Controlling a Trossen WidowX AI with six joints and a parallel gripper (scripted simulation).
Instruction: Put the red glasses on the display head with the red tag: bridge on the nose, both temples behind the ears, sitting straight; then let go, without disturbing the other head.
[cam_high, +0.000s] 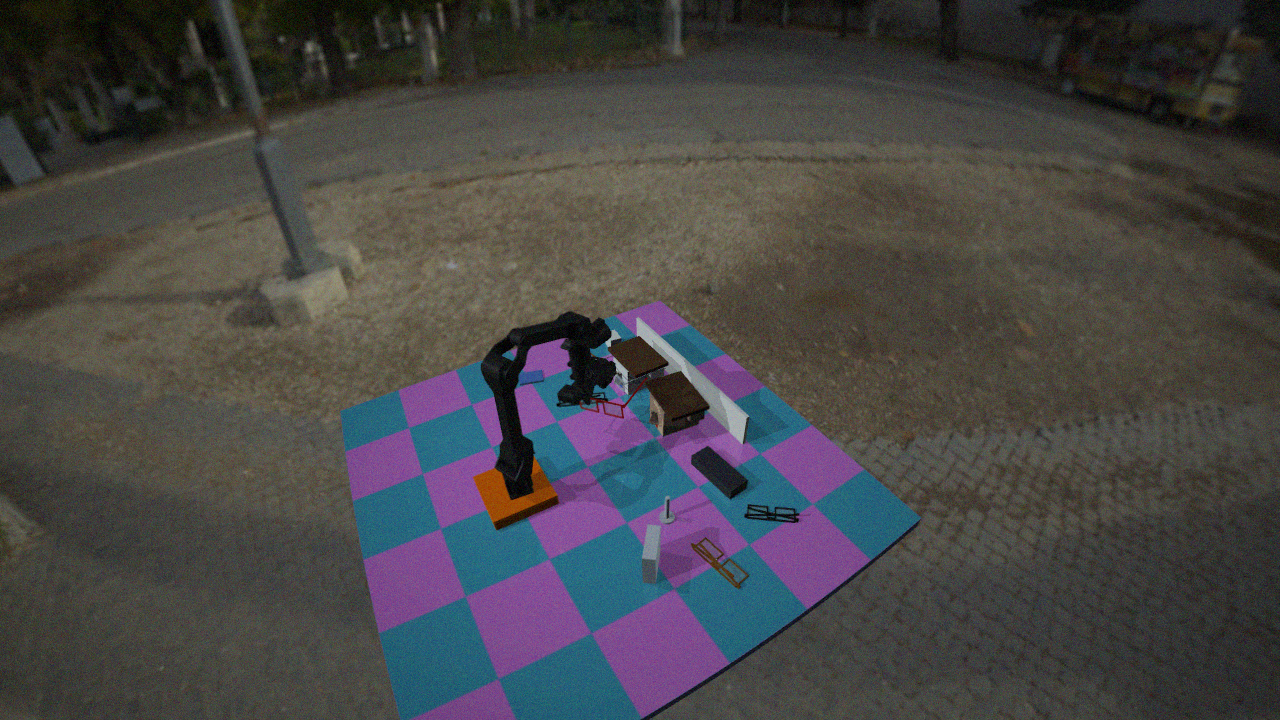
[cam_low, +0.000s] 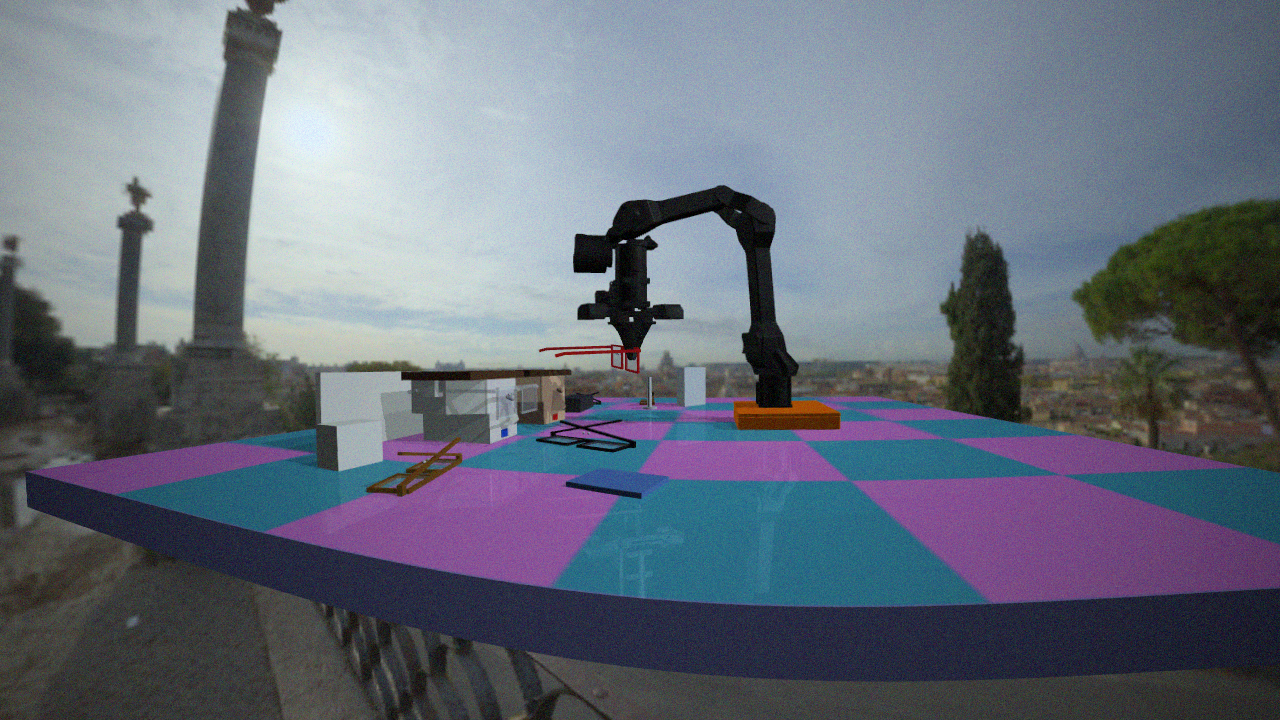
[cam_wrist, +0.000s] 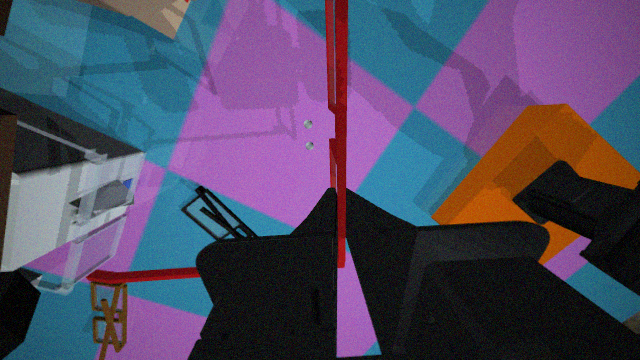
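Now: gripper tip 22 cm short of the skin-coloured head, 7 cm above it and 5 cm to the left of it. From my gripper tip the other things lie so: post (36 cm to the right, 10 cm below, 6 cm ahead); then pale translucent head (20 cm ahead, 16 cm to the left, 7 cm below); then white wall (35 cm ahead, 7 cm to the left, 7 cm below).
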